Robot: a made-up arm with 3 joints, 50 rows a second.
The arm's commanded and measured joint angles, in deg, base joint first. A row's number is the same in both.
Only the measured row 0 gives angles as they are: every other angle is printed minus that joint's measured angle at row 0.
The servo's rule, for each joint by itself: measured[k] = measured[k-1] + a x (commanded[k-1-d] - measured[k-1]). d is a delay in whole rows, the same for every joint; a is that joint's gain. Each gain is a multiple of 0.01, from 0.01 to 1. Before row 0 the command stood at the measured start. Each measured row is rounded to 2 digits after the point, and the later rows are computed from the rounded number. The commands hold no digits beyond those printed.
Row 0, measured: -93.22 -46.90 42.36
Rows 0 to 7, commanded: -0.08 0.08 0.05; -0.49 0.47 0.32; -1.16 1.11 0.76; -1.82 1.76 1.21; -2.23 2.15 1.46; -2.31 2.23 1.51; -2.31 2.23 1.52; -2.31 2.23 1.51
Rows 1 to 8, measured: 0.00 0.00 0.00; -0.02 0.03 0.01; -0.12 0.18 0.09; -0.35 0.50 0.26; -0.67 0.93 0.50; -1.01 1.34 0.74; -1.30 1.64 0.93; -1.52 1.84 1.08
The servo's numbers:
d 1
a 0.22 0.34 0.25

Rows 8 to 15, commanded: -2.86 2.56 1.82; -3.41 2.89 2.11; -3.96 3.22 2.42; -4.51 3.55 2.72; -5.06 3.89 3.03; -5.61 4.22 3.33; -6.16 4.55 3.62; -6.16 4.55 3.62
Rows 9 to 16, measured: -1.69 1.97 1.19; -1.95 2.17 1.35; -2.27 2.41 1.54; -2.64 2.69 1.76; -3.05 2.98 2.00; -3.49 3.29 2.26; -3.96 3.61 2.53; -4.44 3.93 2.80
